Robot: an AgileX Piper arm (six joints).
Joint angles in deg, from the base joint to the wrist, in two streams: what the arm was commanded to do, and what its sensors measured. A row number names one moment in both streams.
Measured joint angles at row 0:
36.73, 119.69, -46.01, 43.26, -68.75, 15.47
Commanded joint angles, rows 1 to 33:
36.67, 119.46, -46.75, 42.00, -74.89, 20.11
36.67, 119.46, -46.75, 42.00, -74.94, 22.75
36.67, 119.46, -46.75, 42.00, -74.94, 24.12
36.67, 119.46, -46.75, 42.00, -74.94, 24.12
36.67, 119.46, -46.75, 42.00, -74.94, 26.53
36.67, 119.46, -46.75, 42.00, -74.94, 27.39
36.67, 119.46, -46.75, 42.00, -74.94, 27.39
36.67, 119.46, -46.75, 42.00, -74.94, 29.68
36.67, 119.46, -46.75, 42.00, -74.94, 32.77
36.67, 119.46, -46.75, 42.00, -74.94, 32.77
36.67, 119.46, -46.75, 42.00, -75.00, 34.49
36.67, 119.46, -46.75, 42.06, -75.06, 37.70
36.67, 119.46, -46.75, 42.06, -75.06, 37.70
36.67, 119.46, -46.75, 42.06, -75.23, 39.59
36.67, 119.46, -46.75, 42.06, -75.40, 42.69
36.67, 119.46, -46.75, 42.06, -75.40, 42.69
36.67, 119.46, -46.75, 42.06, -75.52, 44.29
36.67, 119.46, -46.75, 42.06, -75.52, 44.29
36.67, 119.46, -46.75, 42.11, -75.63, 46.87
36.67, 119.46, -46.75, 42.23, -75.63, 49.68
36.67, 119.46, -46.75, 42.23, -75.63, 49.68
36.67, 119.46, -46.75, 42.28, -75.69, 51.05
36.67, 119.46, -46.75, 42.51, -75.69, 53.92
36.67, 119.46, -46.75, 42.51, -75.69, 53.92
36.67, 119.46, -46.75, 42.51, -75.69, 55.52
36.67, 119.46, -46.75, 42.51, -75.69, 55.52
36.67, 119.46, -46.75, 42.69, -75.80, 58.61
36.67, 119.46, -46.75, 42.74, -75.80, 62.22
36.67, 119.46, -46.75, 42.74, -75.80, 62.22
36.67, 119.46, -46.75, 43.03, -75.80, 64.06
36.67, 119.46, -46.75, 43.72, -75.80, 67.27
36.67, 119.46, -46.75, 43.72, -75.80, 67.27
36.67, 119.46, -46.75, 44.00, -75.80, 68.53
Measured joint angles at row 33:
36.73, 119.69, -46.01, 44.12, -68.75, 63.77
